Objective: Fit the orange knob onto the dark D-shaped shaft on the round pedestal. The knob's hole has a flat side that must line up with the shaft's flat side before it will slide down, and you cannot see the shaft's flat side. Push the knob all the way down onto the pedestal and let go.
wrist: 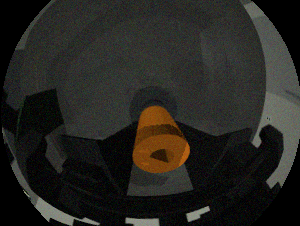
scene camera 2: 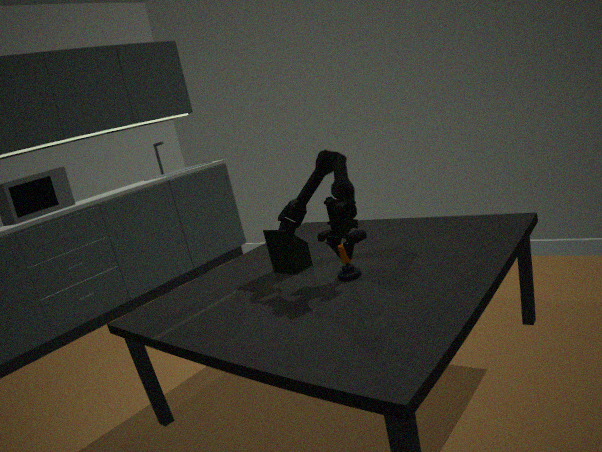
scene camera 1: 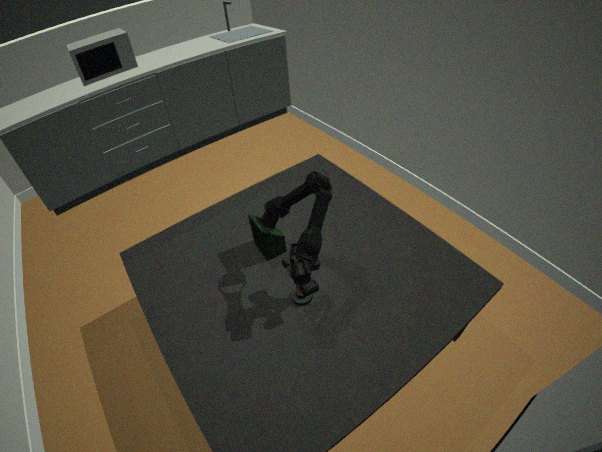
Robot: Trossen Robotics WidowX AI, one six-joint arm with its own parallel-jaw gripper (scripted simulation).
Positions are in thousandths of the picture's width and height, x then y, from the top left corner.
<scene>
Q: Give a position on an orange knob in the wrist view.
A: At 535, 648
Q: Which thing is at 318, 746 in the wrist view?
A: My gripper.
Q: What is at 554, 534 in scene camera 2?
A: My gripper.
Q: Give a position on a dark shaft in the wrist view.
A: At 502, 427
</scene>
